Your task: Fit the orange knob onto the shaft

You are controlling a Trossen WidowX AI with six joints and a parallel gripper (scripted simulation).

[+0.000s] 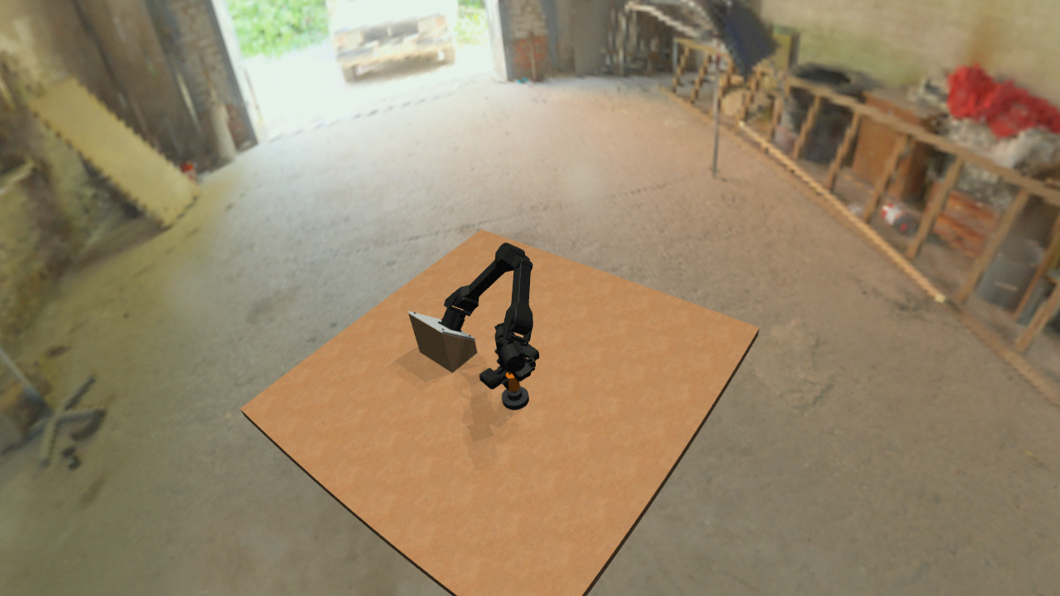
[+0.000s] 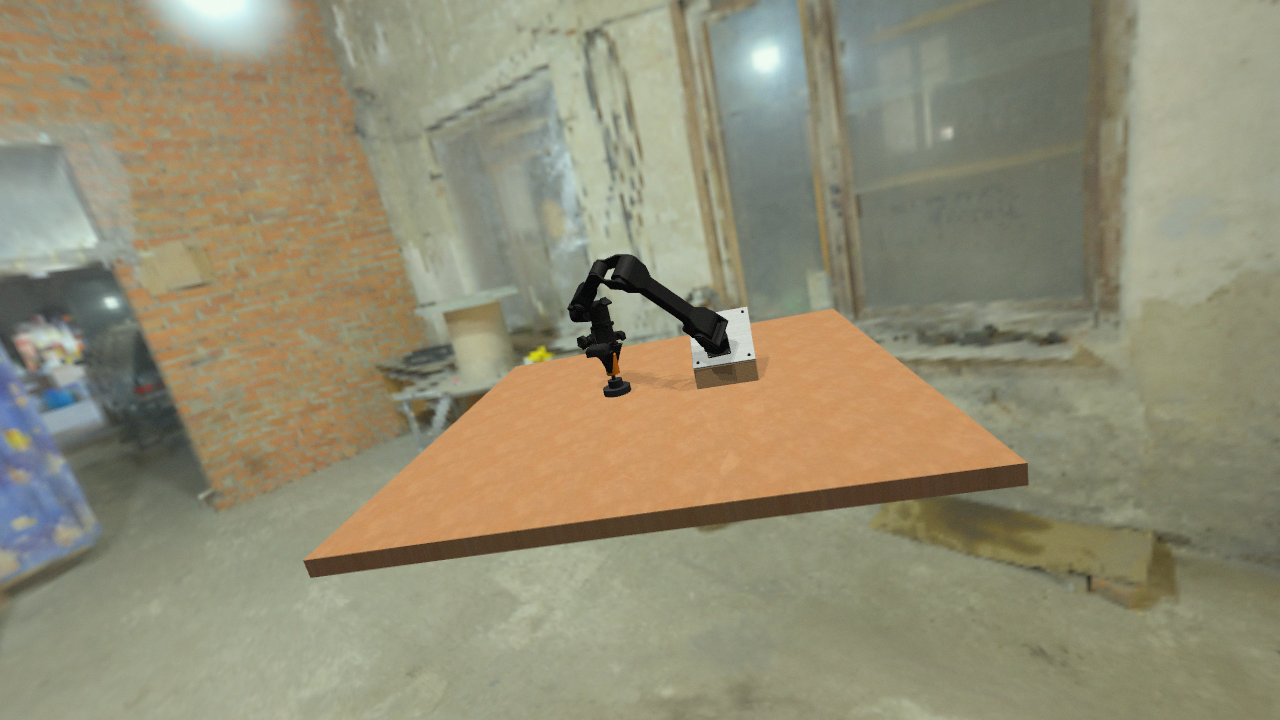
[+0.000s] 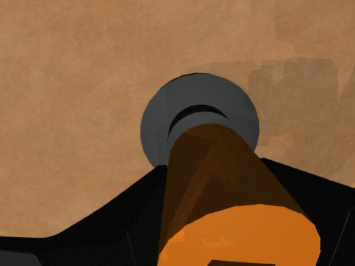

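Now: the orange knob 2 cm above my gripper tip. The rest, counted from my gripper tip: pedestal: 4 cm below.
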